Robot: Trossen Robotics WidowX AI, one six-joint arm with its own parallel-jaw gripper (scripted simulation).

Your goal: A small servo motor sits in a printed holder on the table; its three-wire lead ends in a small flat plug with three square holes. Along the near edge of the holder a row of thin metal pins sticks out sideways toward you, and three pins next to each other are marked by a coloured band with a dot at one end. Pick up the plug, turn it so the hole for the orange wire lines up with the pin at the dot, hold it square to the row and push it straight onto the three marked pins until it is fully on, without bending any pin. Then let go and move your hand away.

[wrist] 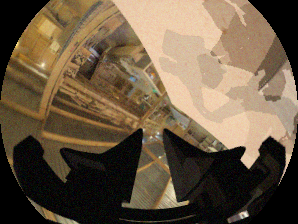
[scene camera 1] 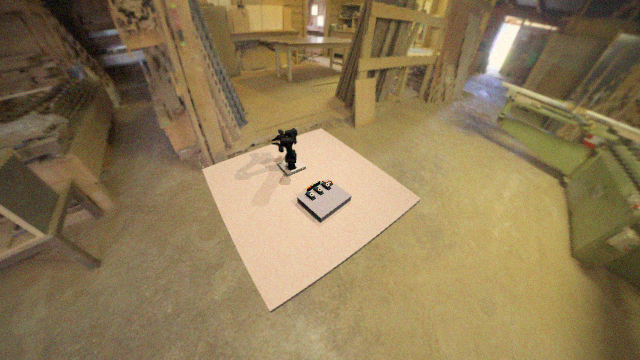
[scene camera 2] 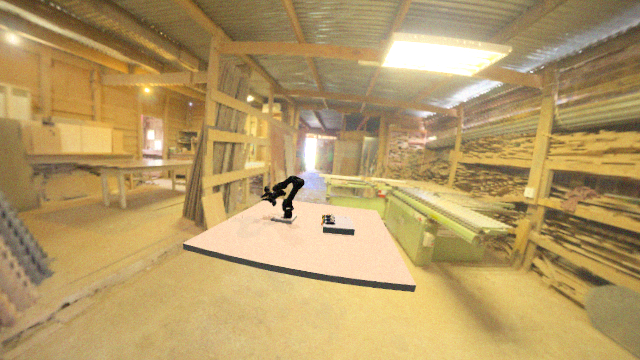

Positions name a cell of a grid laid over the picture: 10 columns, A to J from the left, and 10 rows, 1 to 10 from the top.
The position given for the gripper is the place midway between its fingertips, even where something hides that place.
In view: the gripper (wrist: F6) and a grey printed holder (scene camera 1: F6).
